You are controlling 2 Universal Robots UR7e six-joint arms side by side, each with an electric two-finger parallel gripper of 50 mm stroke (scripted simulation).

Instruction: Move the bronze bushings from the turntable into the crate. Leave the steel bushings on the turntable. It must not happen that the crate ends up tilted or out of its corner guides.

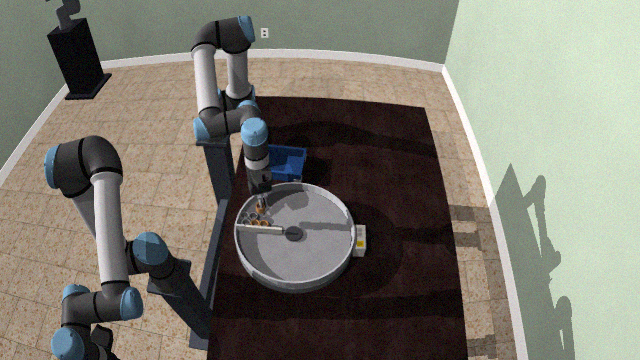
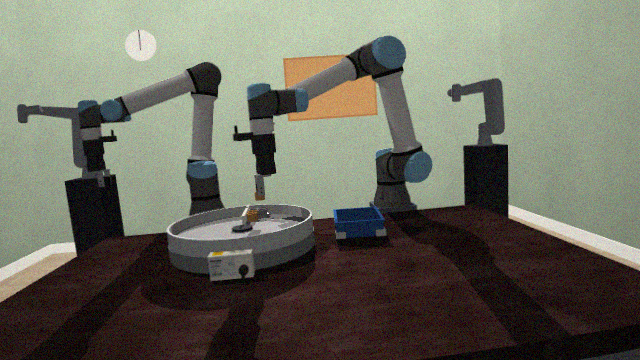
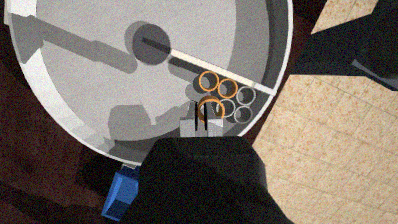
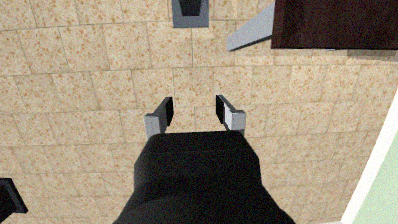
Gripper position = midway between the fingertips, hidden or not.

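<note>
Image 1 shows a blue crate (image 1: 287, 161). In image 2 you'd see the blue crate (image 2: 357, 222) again, along with my right gripper (image 2: 105, 185) and my left gripper (image 2: 260, 194). Image 3 has my left gripper (image 3: 200, 110) and the blue crate (image 3: 123, 190) in it. Image 4 shows my right gripper (image 4: 194, 104), but the blue crate is out of frame in image 4.
</note>
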